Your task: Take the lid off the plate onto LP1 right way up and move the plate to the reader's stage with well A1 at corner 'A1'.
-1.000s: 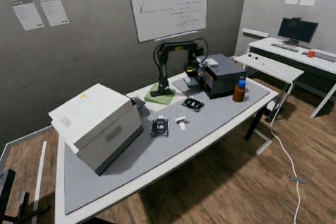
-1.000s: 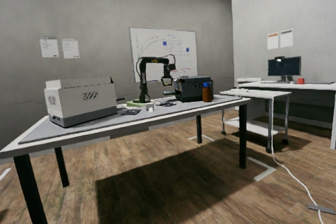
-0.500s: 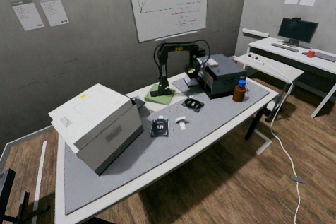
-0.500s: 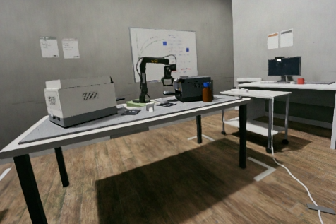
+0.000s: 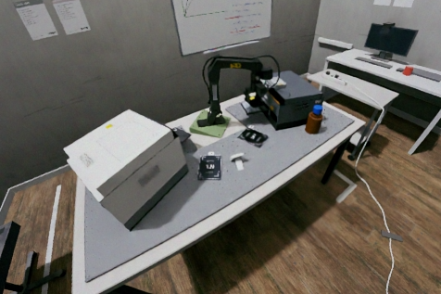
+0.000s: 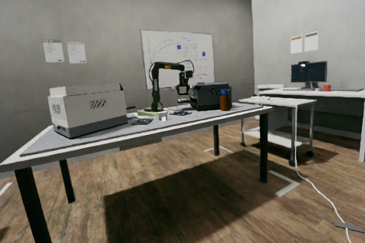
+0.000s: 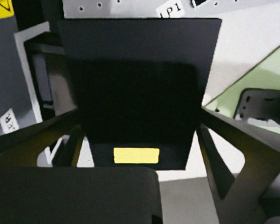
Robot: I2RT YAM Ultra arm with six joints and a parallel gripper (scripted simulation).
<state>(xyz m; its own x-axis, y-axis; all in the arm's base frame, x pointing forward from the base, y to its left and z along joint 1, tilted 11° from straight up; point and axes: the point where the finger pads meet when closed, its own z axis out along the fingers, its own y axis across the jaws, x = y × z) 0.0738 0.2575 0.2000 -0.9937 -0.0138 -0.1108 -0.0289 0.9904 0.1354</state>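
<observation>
My gripper is now 50 mm past the plate and 70 mm above it. Also, from my hand: black lid (right at my hand); brown capped bottle (260 mm ahead, 300 mm to the left, 50 mm below).
</observation>
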